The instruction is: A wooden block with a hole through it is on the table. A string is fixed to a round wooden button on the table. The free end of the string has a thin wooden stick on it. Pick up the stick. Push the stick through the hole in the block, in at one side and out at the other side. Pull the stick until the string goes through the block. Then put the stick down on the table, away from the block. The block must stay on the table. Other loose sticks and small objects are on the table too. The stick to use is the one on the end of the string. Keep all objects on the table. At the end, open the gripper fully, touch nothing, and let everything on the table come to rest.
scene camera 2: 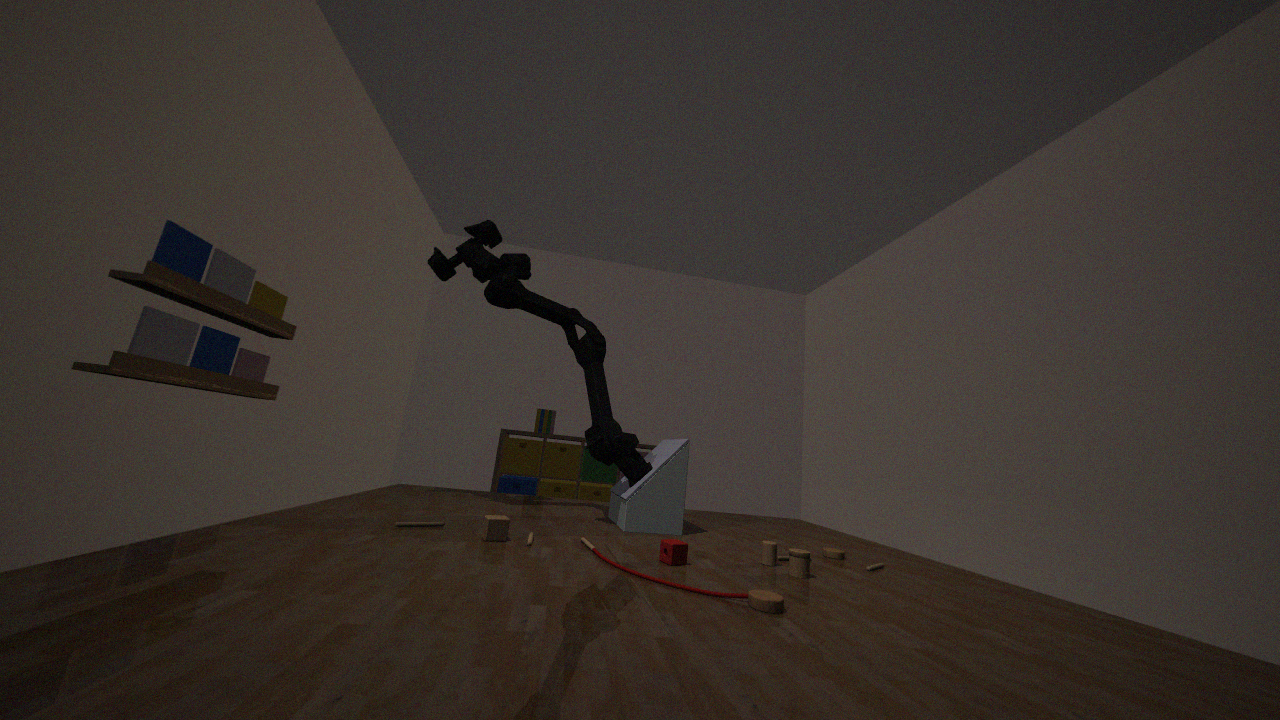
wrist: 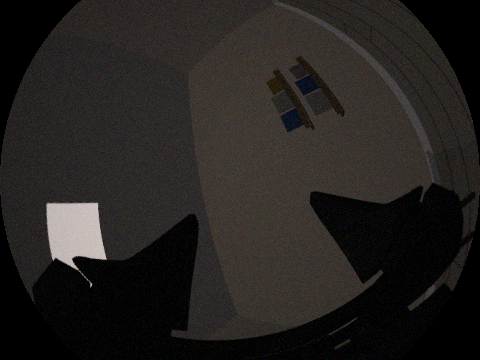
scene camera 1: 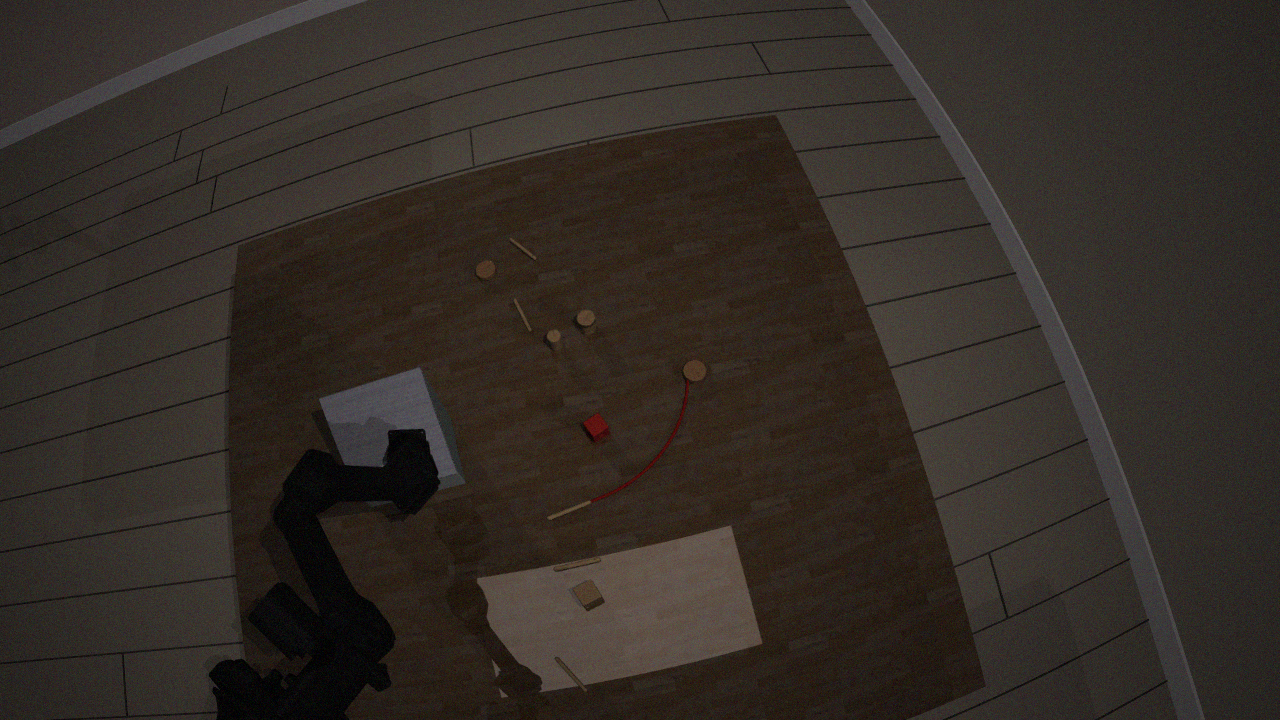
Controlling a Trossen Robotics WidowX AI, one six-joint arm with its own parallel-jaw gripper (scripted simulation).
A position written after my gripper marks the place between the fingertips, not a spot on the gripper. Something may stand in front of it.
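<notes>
My gripper (scene camera 2: 450, 238), (wrist: 256, 209): open, holding nothing.
</notes>
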